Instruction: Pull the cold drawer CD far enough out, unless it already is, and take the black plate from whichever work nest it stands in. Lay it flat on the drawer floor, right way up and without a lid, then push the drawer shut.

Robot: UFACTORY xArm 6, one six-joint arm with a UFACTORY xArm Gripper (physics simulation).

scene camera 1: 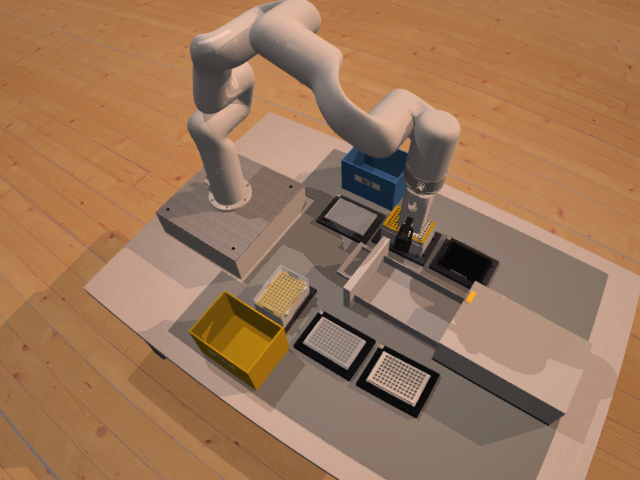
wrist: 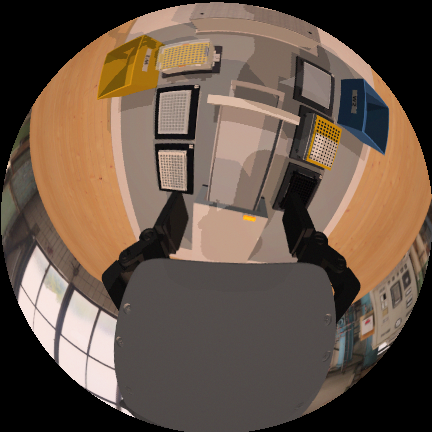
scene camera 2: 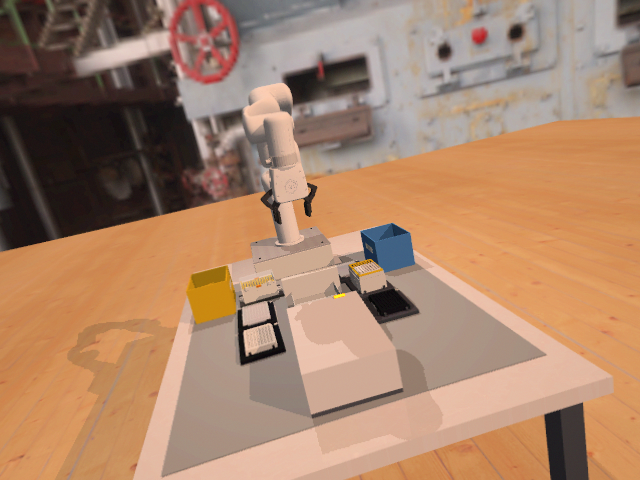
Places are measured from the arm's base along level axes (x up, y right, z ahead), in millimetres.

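Where they show: gripper, between the fingertips: (scene camera 1: 407,233) (wrist: 234,204) (scene camera 2: 294,219); arm's base, origin of its link: (scene camera 1: 230,195) (scene camera 2: 290,241).
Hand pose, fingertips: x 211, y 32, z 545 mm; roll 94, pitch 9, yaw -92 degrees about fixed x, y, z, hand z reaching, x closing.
Things, the pixels of their top centre, and the offset from my fingertips. "spot": a spot on its surface instead.
- cold drawer, a spot on its surface: (wrist: 252,109) (scene camera 1: 369,265) spot: dx -206, dy -17, dz -86 mm
- black plate, centre of its top: (scene camera 1: 465,260) (scene camera 2: 387,299) (wrist: 299,194) dx -274, dy -200, dz +117 mm
- yellow-and-white tip rack, a spot on its surface: (scene camera 1: 393,219) spot: dx -228, dy -194, dz -106 mm
- nest with a clear lid, a spot on its surface: (scene camera 1: 351,215) spot: dx -280, dy -187, dz -234 mm
- blue bin, centre of its top: (scene camera 1: 379,157) (scene camera 2: 384,231) dx -180, dy -345, dz -230 mm
- yellow bin, centre of its top: (scene camera 1: 235,329) (wrist: 115,65) (scene camera 2: 208,277) dx -180, dy +305, dz -257 mm
- lidded tip rack, centre of its top: (scene camera 1: 280,289) (wrist: 180,51) (scene camera 2: 256,277) dx -223, dy +145, dz -246 mm
- grey plate, centre of its top: (scene camera 1: 334,340) (wrist: 171,111) (scene camera 2: 255,311) dx -274, dy +178, dz -75 mm
- white plate, centre of its top: (scene camera 1: 399,377) (scene camera 2: 258,336) (wrist: 171,171) dx -274, dy +183, dz +104 mm
The cold drawer (scene camera 1: 367,271) (scene camera 2: 312,284) (wrist: 252,109) stands pulled out of its pale housing (scene camera 1: 516,330) (scene camera 2: 341,335) (wrist: 225,240), and its bare floor shows in scene camera 1 and the wrist view. The black plate (scene camera 1: 467,259) (scene camera 2: 388,303) (wrist: 300,182) lies flat, without a lid, in a black nest beside the drawer, near the housing. One finger overlaps part of it in the wrist view. My gripper (scene camera 1: 405,243) (scene camera 2: 293,215) (wrist: 234,204) is open and empty, pointing down high above the drawer area. In scene camera 1 its far finger is hidden.
Beside the black plate stand a yellow-and-white tip rack (scene camera 1: 393,219) and a nest with a clear lid (scene camera 1: 351,215). A blue bin (scene camera 1: 372,180) is behind. Opposite are a yellow bin (scene camera 1: 237,335), a lidded tip rack (scene camera 1: 281,294), a grey plate (scene camera 1: 334,341) and a white plate (scene camera 1: 398,377).
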